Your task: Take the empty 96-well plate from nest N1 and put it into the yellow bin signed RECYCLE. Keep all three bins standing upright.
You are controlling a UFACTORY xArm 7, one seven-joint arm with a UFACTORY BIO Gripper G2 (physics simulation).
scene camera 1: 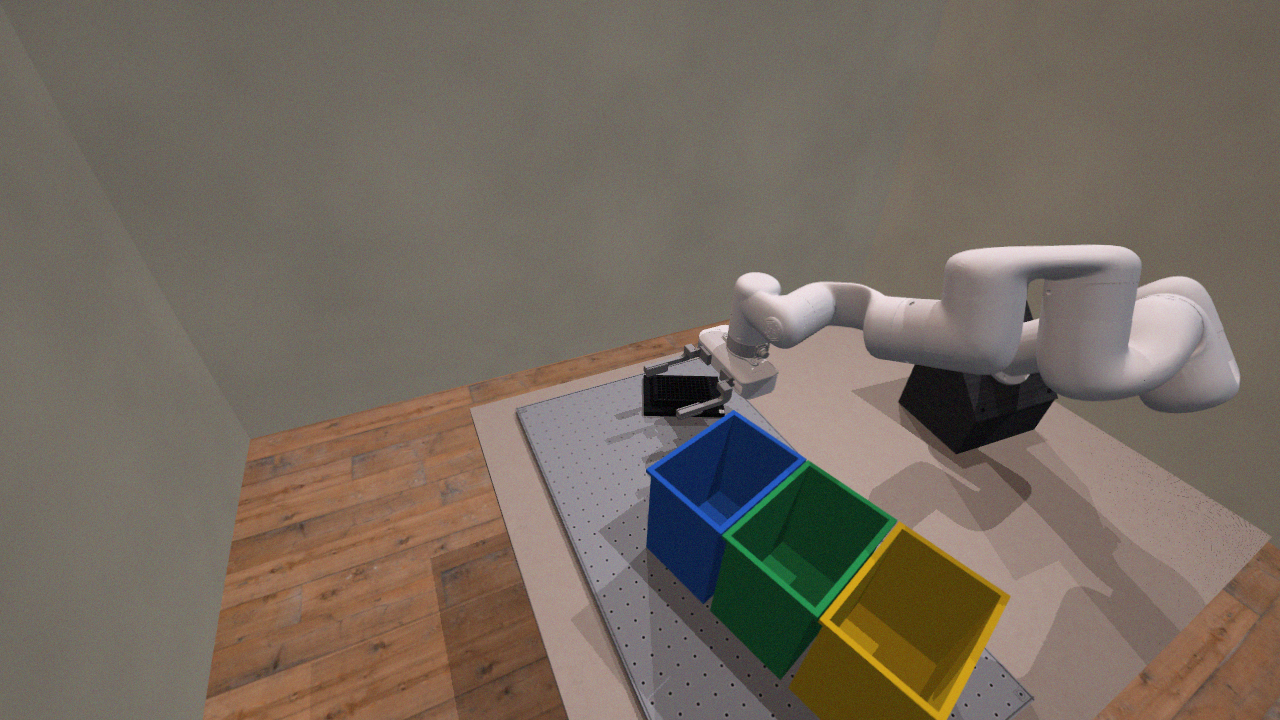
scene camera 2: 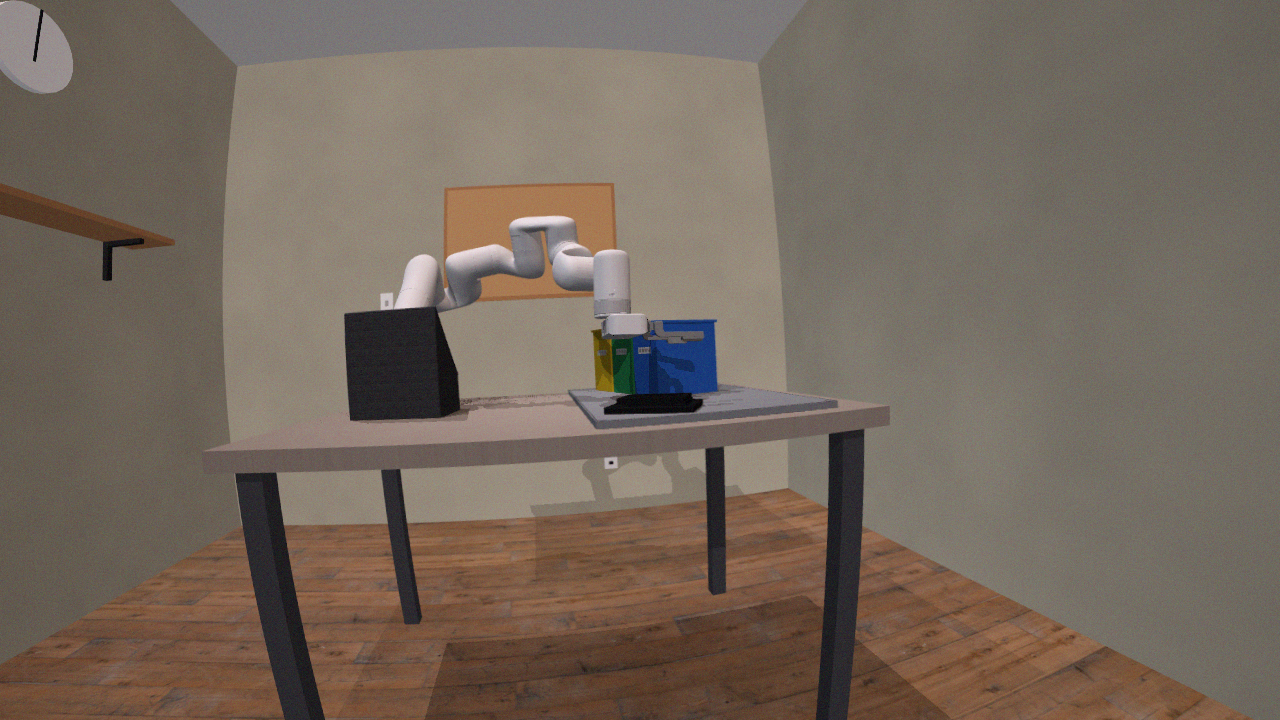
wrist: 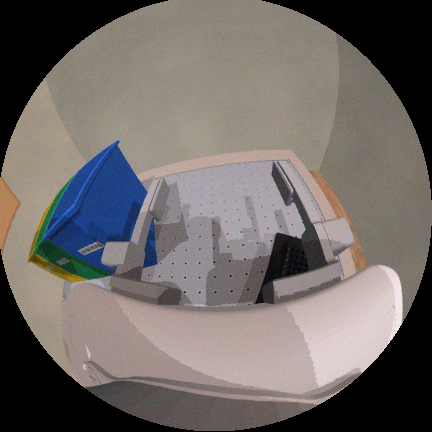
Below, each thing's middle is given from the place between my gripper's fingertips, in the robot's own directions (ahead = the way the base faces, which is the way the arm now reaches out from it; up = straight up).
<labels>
My gripper is now 120 mm to the left of the black 96-well plate [scene camera 1: 667,390], 110 mm above it and 90 mm past it. Round my hand: blue bin [scene camera 1: 700,490]: 220 mm to the left, 40 mm below, 20 mm behind; then green bin [scene camera 1: 785,562]: 330 mm to the left, 80 mm behind, 40 mm below; then black nest [scene camera 1: 664,411]: 130 mm below, 120 mm to the right, 90 mm behind.
</labels>
